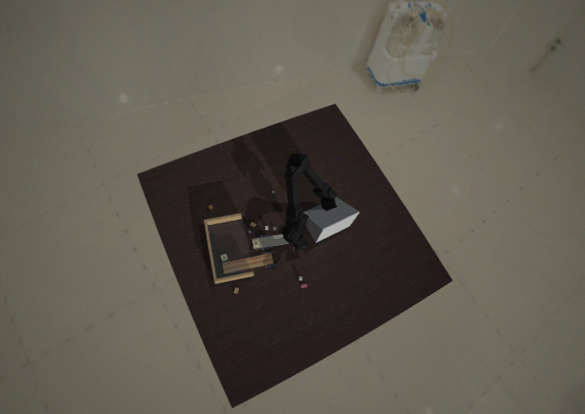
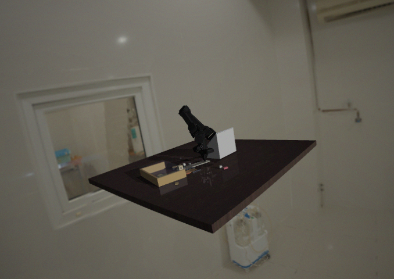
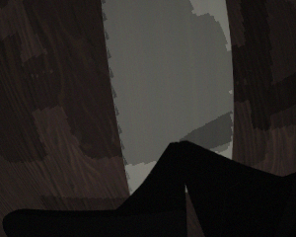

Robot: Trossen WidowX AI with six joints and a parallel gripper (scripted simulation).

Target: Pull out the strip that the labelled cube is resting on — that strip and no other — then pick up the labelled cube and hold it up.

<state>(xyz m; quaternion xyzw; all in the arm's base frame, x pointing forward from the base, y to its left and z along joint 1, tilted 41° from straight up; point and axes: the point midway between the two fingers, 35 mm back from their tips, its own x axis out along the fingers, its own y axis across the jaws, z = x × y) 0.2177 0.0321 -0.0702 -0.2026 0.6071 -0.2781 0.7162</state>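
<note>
Right now my gripper tip is 8 cm short of the grey round piece and 8 cm to the left of it.
</note>
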